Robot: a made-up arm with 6 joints. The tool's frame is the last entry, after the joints. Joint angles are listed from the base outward. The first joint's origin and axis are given. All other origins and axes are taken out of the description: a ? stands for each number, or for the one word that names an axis. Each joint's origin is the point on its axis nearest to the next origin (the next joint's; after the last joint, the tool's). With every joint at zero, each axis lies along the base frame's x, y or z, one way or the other. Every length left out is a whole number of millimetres.
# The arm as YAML. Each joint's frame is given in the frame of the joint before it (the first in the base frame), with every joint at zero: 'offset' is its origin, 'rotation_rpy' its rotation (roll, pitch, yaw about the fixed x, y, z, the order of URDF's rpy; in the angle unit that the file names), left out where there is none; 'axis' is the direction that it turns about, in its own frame. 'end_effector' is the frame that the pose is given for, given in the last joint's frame.
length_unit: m
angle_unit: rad
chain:
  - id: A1
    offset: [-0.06, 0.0, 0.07]
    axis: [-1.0, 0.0, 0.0]
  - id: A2
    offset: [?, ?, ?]
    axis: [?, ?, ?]
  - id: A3
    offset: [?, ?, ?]
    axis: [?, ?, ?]
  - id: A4
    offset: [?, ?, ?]
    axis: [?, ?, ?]
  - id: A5
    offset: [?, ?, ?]
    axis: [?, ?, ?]
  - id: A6
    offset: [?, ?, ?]
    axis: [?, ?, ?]
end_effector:
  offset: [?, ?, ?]
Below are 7 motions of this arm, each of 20 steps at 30 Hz.
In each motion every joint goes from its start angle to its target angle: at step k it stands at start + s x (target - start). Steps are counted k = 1, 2, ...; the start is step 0. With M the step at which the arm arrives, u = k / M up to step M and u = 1 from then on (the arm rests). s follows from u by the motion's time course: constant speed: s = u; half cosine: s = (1 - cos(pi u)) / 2; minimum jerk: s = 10 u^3 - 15 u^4 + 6 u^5.
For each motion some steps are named. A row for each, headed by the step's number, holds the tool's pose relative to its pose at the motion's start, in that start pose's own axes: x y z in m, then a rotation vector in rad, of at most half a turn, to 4 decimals.
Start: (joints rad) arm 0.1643 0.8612 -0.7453 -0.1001 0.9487 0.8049
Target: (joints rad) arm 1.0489 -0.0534 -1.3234 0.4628 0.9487 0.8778
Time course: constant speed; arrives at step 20
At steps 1, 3, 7, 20:
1: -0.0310 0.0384 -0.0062 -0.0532 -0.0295 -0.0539
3: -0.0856 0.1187 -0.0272 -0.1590 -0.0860 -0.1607
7: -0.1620 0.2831 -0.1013 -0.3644 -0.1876 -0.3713
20: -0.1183 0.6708 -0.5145 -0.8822 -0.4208 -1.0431

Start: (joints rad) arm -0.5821 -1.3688 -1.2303 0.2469 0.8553 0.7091
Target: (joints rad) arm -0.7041 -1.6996 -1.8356 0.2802 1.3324 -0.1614
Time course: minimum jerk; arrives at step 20
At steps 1, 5, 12, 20:
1: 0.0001 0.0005 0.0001 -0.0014 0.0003 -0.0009
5: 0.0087 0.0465 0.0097 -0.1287 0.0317 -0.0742
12: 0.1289 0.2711 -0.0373 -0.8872 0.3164 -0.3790
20: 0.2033 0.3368 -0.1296 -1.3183 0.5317 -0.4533

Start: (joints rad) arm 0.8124 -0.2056 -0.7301 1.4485 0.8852 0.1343
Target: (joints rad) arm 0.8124 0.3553 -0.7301 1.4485 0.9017 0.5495
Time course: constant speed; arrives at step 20
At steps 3, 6, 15, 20:
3: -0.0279 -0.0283 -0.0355 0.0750 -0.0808 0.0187
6: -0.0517 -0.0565 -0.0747 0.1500 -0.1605 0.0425
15: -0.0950 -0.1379 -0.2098 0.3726 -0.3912 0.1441
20: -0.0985 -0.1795 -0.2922 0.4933 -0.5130 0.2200

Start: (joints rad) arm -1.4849 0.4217 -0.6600 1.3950 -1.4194 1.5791
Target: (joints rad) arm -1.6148 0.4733 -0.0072 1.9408 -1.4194 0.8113
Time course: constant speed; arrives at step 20
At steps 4, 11, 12, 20:
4: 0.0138 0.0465 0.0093 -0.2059 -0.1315 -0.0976
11: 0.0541 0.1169 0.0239 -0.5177 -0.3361 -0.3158
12: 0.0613 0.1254 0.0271 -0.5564 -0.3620 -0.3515
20: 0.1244 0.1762 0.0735 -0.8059 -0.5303 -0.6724

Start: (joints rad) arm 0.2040 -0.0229 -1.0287 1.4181 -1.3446 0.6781
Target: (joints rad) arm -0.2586 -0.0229 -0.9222 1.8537 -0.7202 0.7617
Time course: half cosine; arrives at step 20
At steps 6, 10, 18, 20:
6: -0.0133 0.0206 -0.0325 -0.0735 -0.0774 -0.1169
10: -0.0302 0.0494 -0.0854 -0.1768 -0.2155 -0.2759
18: -0.0460 0.0902 -0.1884 -0.3319 -0.5014 -0.5082
20: -0.0463 0.0919 -0.1943 -0.3393 -0.5180 -0.5193

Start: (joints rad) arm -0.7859 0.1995 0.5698 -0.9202 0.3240 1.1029
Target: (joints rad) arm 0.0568 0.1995 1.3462 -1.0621 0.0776 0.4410
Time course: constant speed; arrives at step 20
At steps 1, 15, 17, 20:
1: 0.0199 0.0170 -0.0069 -0.0590 0.0407 0.0311
15: 0.2646 0.2185 -0.2541 -0.8009 0.6737 0.4890
17: 0.2898 0.2323 -0.3074 -0.8842 0.7745 0.5602
20: 0.3215 0.2426 -0.3910 -0.9926 0.9303 0.6704

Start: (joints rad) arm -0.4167 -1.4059 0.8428 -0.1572 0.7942 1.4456
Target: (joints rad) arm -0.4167 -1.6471 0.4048 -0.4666 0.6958 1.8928
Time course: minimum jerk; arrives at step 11
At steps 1, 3, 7, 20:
1: -0.0001 0.0003 0.0001 0.0016 -0.0005 -0.0026
3: -0.0036 0.0050 0.0023 0.0331 -0.0135 -0.0503
7: -0.0515 0.0223 -0.0009 0.2238 -0.1611 -0.2722
20: -0.0848 0.0283 -0.0117 0.3189 -0.2606 -0.3466

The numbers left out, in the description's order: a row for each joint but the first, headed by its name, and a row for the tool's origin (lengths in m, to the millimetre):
A2: xyz 0.0 0.07 0.27, axis 0.0 0.0 1.0
A3: xyz -0.1 -0.14 0.0, axis 0.0 -1.0 0.0
A4: xyz -0.14 0.0 -0.23, axis -1.0 0.0 0.0
A5: xyz 0.0 0.02 0.28, axis 0.0 0.0 -1.0
A6: xyz -0.04 -0.03 0.0, axis 1.0 0.0 0.0
tool: xyz 0.0 -0.01 0.26

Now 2 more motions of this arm.
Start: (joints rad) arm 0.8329 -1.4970 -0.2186 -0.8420 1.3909 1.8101
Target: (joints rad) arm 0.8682 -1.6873 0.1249 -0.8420 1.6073 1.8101
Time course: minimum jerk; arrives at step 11
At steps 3, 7, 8, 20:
3: -0.0002 -0.0236 0.0094 0.0506 -0.0064 0.0056
7: -0.0012 -0.1372 0.0373 0.2923 -0.0390 0.0263
8: -0.0014 -0.1606 0.0396 0.3427 -0.0459 0.0294
20: -0.0017 -0.1840 0.0407 0.3936 -0.0530 0.0320

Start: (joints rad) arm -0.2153 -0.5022 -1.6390 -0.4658 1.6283 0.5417
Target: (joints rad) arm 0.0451 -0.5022 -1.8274 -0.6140 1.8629 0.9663
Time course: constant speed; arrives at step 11
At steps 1, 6, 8, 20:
1: -0.0070 -0.0138 -0.0049 0.0419 -0.0096 -0.0440
6: -0.0522 -0.0771 -0.0382 0.2484 -0.0764 -0.2609
8: -0.0744 -0.0984 -0.0554 0.3287 -0.1120 -0.3460
20: -0.1108 -0.1250 -0.0849 0.4453 -0.1746 -0.4714

